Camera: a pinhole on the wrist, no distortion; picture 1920 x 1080 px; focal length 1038.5 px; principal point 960.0 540.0 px. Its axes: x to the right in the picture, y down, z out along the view. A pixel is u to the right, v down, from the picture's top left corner.
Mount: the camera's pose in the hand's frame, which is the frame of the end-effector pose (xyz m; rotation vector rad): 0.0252 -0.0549 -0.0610 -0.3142 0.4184 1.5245
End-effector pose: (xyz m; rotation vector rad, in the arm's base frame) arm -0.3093 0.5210 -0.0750 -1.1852 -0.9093 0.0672
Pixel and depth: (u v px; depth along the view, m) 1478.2 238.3 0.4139
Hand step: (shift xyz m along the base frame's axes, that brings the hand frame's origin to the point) 0.1063 0.3734 -0.1396
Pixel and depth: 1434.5 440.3 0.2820
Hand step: 0.0380 0.2122 -0.1011
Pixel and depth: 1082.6 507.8 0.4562
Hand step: -0.0792 0.3619 -0.0968
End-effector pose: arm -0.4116 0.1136 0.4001 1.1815 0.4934 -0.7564
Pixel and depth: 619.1 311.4 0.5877
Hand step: 0.1324 -0.5577 0.0591
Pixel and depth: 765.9 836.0 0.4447
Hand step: -0.0061 -0.3270 0.2195
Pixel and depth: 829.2 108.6 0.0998
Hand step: 0.0306 -0.0529 -0.0557
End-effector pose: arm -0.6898 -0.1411 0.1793 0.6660 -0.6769 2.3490
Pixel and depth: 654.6 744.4 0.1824
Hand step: 0.0488 -0.0626 0.1020
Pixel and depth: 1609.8 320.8 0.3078
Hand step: -0.2080 -0.2043 0.0805
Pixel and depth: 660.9 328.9 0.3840
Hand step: -0.0060 -0.1559 0.3145
